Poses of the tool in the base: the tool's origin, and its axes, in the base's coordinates. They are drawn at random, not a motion.
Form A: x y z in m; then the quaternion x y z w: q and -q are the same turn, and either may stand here.
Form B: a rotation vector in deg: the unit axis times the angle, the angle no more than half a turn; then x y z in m. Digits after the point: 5 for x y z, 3 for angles.
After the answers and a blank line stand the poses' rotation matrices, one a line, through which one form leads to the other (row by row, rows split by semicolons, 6 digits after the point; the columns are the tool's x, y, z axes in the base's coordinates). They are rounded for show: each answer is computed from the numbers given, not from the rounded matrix.
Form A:
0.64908, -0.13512, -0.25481, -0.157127, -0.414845, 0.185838, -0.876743
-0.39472, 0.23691, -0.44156, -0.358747, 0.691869, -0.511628, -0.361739
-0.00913, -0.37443, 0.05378, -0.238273, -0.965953, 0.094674, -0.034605
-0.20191, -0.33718, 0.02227, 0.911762, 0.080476, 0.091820, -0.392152
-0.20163, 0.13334, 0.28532, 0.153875, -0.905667, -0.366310, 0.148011
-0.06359, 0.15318, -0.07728, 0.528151, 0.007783, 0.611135, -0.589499
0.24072, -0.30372, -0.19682, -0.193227, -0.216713, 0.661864, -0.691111
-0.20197, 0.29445, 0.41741, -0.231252, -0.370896, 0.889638, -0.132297
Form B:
18.784, 49.593, -22.216, 0.64908, -0.13512, -0.25481
52.944, -102.106, 75.506, -0.39472, 0.23691, -0.44156
41.969, 170.142, -16.676, -0.00913, -0.37443, 0.05378
-132.639, -11.707, -13.358, -0.20191, -0.33718, 0.02227
25.357, -149.246, -60.365, -0.20163, 0.13334, 0.28532
-70.456, -1.038, -81.526, -0.06359, 0.15318, -0.07728
24.747, 27.755, -84.766, 0.24072, -0.30372, -0.19682
38.447, 61.664, -147.908, -0.20197, 0.29445, 0.41741

0.586735 0.456231 0.669025; -0.195498 0.881551 -0.429708; -0.785826 0.121332 0.606429
-0.480891 -0.866563 -0.133462; -0.126260 0.219075 -0.967504; 0.867642 -0.448413 -0.214764
-0.884057 0.466873 0.021737; 0.453769 0.868526 -0.199392; -0.111970 -0.166410 -0.979679
0.970185 0.218765 0.104318; 0.074735 -0.679481 0.729877; 0.230554 -0.700320 -0.675572
-0.908831 -0.170283 -0.380829; -0.387155 0.684279 0.617959; 0.155365 0.709060 -0.687820
0.252906 0.728749 0.636368; -0.712306 -0.304860 0.632202; 0.654720 -0.613177 0.441991
0.029943 0.998593 0.043766; -0.831094 0.049198 -0.553952; -0.555326 -0.019786 0.831398
-0.858040 0.406934 -0.313324; -0.063852 -0.689867 -0.721115; -0.509598 -0.598739 0.617917

